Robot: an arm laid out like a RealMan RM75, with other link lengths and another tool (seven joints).
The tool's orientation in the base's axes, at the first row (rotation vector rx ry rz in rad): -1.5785, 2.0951, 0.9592
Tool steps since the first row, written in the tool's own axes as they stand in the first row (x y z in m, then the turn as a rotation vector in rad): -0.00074, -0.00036, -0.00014, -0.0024, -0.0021, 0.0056; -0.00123, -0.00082, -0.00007, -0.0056, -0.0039, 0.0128; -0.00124, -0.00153, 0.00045, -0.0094, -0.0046, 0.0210; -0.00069, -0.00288, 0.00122, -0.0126, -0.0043, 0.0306; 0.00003, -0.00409, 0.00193, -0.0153, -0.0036, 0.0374; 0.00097, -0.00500, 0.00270, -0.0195, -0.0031, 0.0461; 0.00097, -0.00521, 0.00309, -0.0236, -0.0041, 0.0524; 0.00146, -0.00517, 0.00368, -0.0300, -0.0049, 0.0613; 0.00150, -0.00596, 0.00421, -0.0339, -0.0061, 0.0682; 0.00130, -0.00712, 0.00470, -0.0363, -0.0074, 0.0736; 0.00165, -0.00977, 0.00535, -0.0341, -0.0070, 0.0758; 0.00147, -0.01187, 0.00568, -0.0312, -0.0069, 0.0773; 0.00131, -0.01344, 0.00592, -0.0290, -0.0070, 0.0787
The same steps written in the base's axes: 0.00059, 0.00037, 0.00046, 0.0021, 0.0053, -0.0031; 0.00117, 0.00069, 0.00058, 0.0039, 0.0122, -0.0068; 0.00178, 0.00095, 0.00000, 0.0048, 0.0205, -0.0104; 0.00278, 0.00089, -0.00131, 0.0044, 0.0294, -0.0151; 0.00360, 0.00070, -0.00265, 0.0038, 0.0361, -0.0180; 0.00406, 0.00043, -0.00407, 0.0036, 0.0452, -0.0214; 0.00421, 0.00067, -0.00441, 0.0051, 0.0523, -0.0236; 0.00395, 0.00074, -0.00513, 0.0068, 0.0629, -0.0261; 0.00461, 0.00096, -0.00577, 0.0084, 0.0702, -0.0289; 0.00571, 0.00126, -0.00635, 0.0097, 0.0755, -0.0316; 0.00801, 0.00106, -0.00784, 0.0084, 0.0755, -0.0345; 0.01000, 0.00110, -0.00861, 0.0072, 0.0745, -0.0373; 0.01150, 0.00114, -0.00916, 0.0064, 0.0739, -0.0398
